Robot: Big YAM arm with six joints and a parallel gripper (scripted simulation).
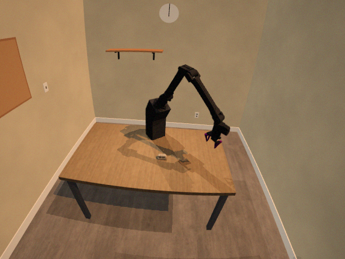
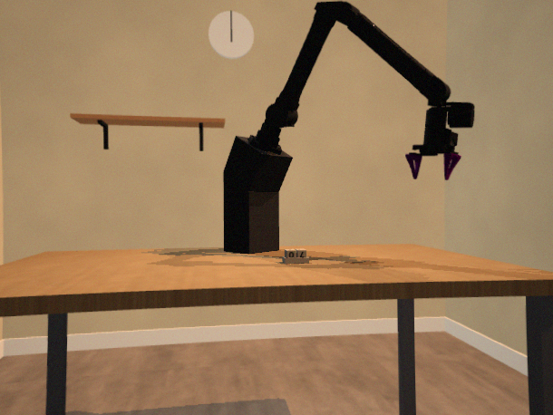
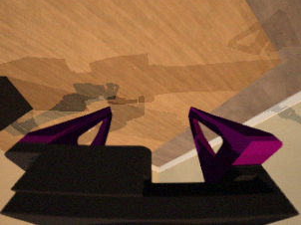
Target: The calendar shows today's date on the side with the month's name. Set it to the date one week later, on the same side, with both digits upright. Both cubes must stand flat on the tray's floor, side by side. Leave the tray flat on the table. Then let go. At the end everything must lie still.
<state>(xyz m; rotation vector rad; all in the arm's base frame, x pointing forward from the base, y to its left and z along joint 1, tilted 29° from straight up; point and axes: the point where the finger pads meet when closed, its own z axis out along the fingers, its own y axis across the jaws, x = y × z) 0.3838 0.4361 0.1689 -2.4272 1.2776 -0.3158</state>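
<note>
The tray is 60 mm behind my hand, 400 mm to the right of it and 250 mm below it.
</note>
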